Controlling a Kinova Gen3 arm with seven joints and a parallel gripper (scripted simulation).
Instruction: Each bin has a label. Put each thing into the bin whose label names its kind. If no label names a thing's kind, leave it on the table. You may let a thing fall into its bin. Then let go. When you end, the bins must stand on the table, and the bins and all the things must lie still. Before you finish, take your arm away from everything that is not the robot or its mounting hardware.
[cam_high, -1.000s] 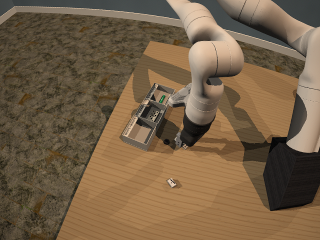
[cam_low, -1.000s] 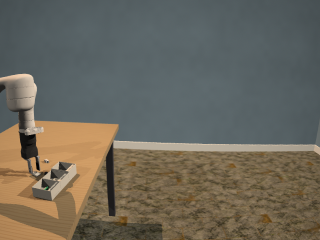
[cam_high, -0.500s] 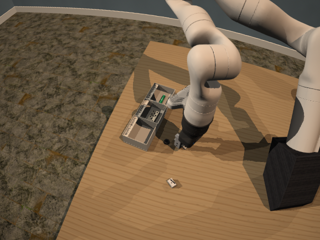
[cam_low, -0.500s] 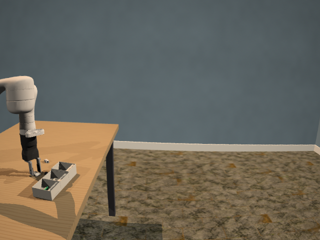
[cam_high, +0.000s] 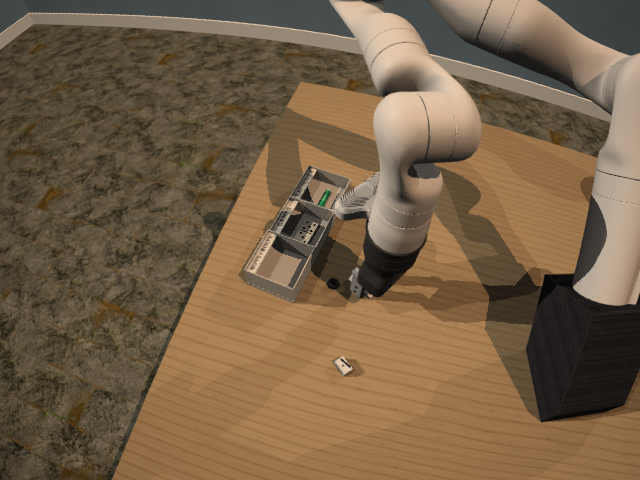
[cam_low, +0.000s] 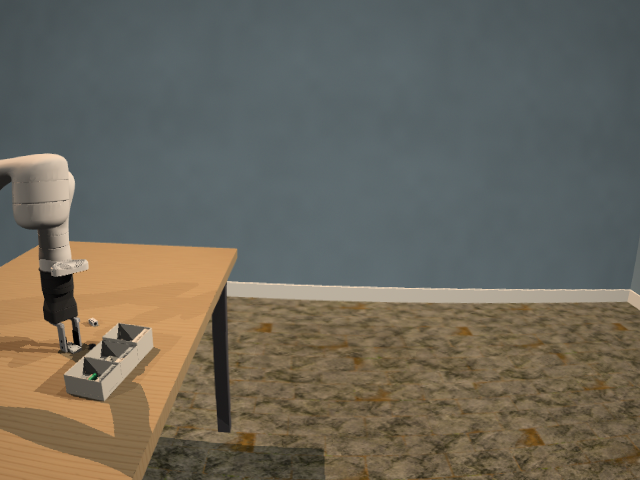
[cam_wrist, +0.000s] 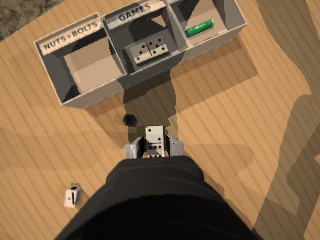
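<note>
Now: hand 5 cm short of the black nut, 2 cm to the right of it and 2 cm above it. From my hand the other things lie so: grey bin row 13 cm ahead, 6 cm to the right; green battery 12 cm ahead, 14 cm to the right, 1 cm below.
</note>
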